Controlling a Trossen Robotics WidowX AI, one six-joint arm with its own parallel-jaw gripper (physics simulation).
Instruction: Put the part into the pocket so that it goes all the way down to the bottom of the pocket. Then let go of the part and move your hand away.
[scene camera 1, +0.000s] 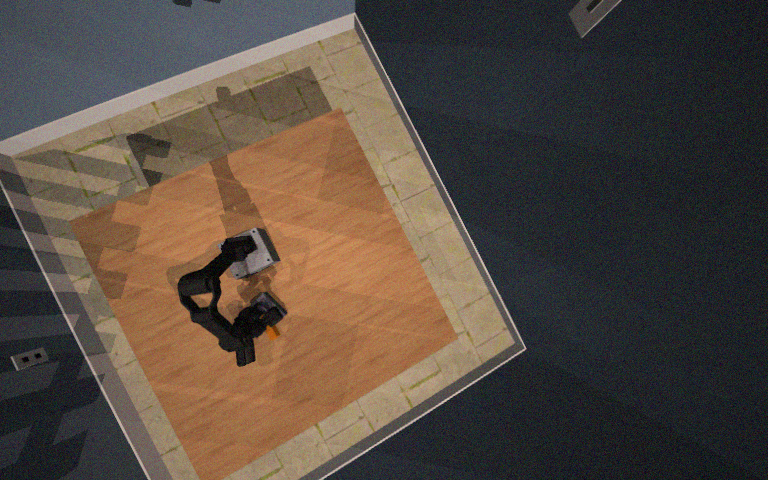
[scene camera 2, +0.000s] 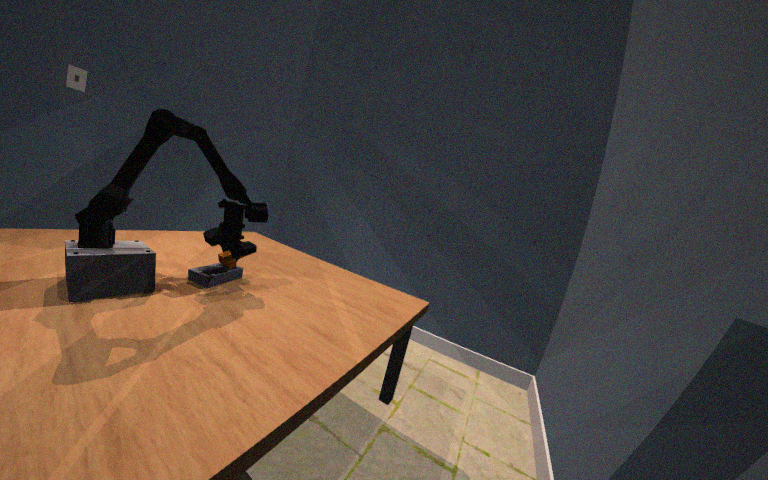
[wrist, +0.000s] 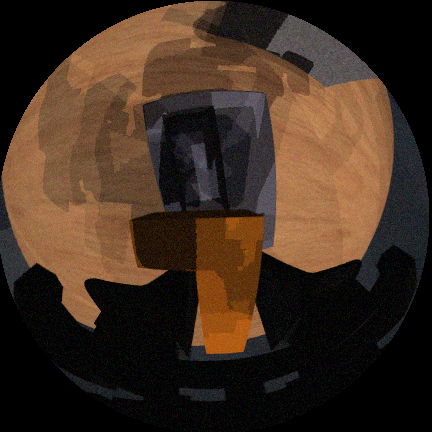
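Note:
The orange L-shaped part is gripped by its stem, with its short arm pointing left in the wrist view. My gripper is shut on it, one finger on each side of the stem. The dark grey-blue block with the pocket lies on the table. In scene camera 2 the part is at the upper edge of the block's right end. In the wrist view it covers the block's near end, and the pocket's opening shows beyond it. Contact with the block cannot be told.
The arm's grey base box stands on the wooden table, a short way from the block. The table's corner and a table leg show in scene camera 2. Shadows of the arm cross the wood.

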